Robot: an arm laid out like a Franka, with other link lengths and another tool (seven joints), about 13 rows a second.
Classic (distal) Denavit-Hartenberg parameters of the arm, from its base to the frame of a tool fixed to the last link. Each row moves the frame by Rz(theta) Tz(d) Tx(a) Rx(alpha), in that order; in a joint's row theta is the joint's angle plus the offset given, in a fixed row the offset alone. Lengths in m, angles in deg.
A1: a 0, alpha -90, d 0.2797, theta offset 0
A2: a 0, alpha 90, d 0, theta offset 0
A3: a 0.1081, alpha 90, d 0.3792, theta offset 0
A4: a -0.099, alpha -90, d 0, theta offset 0
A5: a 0, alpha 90, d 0.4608, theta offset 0
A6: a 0.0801, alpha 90, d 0, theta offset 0
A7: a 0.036, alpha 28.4, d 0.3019, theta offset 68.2
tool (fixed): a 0, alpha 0, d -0.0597, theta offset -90
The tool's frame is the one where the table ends.
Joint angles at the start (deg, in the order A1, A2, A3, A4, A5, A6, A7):
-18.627, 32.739, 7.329, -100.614, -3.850, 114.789, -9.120
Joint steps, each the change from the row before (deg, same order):
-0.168, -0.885, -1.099, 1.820, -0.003, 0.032, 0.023
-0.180, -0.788, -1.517, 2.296, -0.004, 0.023, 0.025
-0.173, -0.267, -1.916, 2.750, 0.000, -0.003, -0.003
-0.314, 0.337, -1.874, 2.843, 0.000, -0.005, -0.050
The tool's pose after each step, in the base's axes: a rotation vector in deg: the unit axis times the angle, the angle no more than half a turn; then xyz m. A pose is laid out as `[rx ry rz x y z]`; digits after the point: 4 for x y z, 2 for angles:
[-166.23 -26.17 -20.01 0.6819 -0.2110 0.0611]
[-168.11 -24.74 -24.09 0.6960 -0.2378 0.0882]
[-170.19 -22.87 -28.02 0.7082 -0.2698 0.1138]
[-172.14 -20.82 -31.27 0.7168 -0.3027 0.1336]

